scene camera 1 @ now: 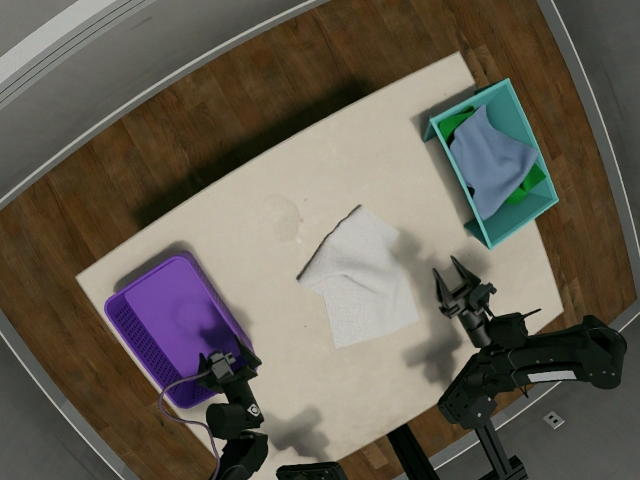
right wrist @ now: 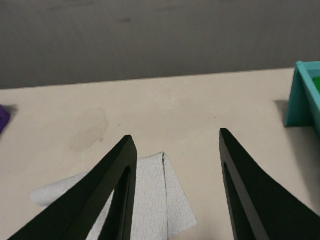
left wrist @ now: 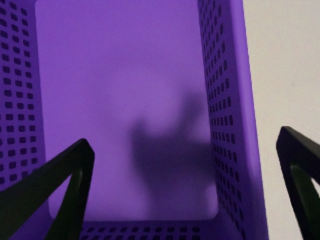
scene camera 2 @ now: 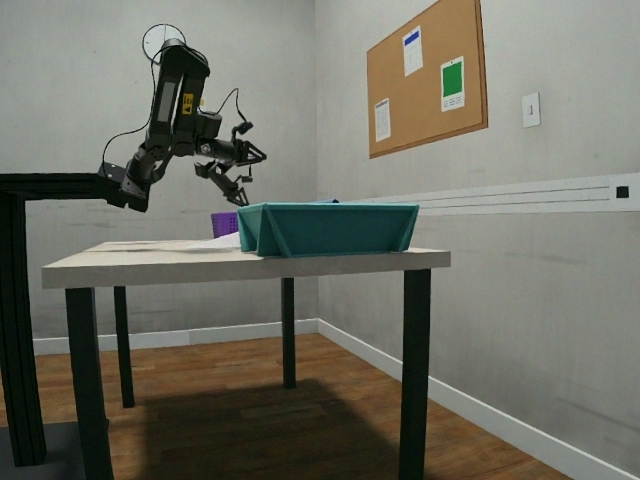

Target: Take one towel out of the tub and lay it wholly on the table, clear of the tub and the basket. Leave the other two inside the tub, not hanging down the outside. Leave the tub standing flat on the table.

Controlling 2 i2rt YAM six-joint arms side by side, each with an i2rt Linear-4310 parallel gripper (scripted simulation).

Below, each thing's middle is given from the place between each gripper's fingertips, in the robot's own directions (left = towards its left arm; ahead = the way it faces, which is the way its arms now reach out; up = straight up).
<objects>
Now: left hand 5 cm short of the purple basket (scene camera 1: 166,320), 8 cm to the right of it and 10 cm above it. From my left hand the other things lie so: teal tub (scene camera 2: 286,230): 1 cm ahead, 81 cm to the right, 10 cm below.
The teal tub is 310 mm to the right of my right hand (scene camera 1: 443,261), 210 mm below it and 70 mm ahead of it. From my right hand the other things lie so: purple basket (580 mm to the left, 220 mm below, 110 mm ahead).
</objects>
